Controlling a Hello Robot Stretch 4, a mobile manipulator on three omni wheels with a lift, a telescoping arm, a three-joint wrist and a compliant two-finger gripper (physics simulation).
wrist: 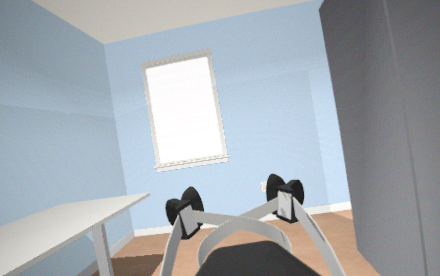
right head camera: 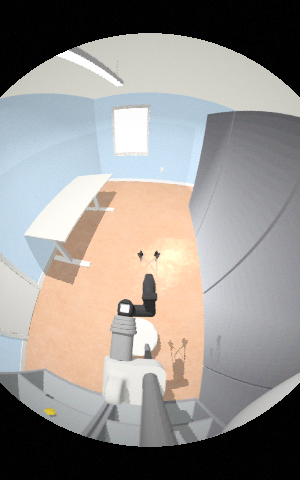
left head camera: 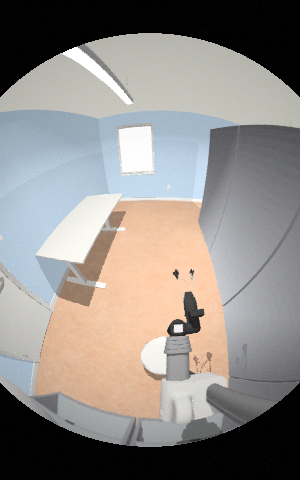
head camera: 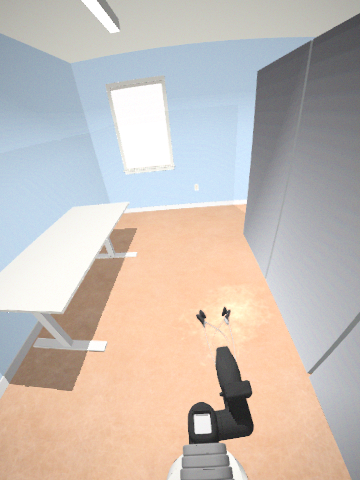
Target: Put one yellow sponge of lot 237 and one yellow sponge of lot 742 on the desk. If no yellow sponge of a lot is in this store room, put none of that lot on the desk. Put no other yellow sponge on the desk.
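Pixels of known places: gripper, between the fingertips: (wrist: 233,196) (right head camera: 148,250) (left head camera: 182,268) (head camera: 212,308); robot's base, origin of its link: (right head camera: 137,335) (left head camera: 161,354).
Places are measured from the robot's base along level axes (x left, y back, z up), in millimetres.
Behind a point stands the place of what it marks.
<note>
My gripper (head camera: 214,316) (left head camera: 184,274) (right head camera: 149,255) @[x -66, y -488, z 954 mm] (wrist: 233,196) @[x -66, y -488, z 954 mm] is open and empty, held out over the floor between the desk and the grey panels. The desk (head camera: 65,250) @[x 1017, y -1294, z 693 mm] (left head camera: 82,225) @[x 992, y -1257, z 693 mm] (right head camera: 67,207) @[x 985, y -1209, z 693 mm] (wrist: 55,220) @[x 1052, y -1679, z 693 mm] has a white top and stands along the left wall; no sponge shows on it. A yellow sponge (right head camera: 50,412) lies in a shelf compartment at the lower left of the right head view. Its lot number cannot be read.
Tall grey panels (head camera: 285,165) (left head camera: 260,210) (right head camera: 250,200) (wrist: 390,125) run along the right side. Grey shelving (left head camera: 135,425) (right head camera: 97,420) is at the bottom edge of both side head views. A window (head camera: 142,125) @[x 548, y -3450, z 1466 mm] is in the far wall. The desk's feet (head camera: 70,345) reach onto the floor.
</note>
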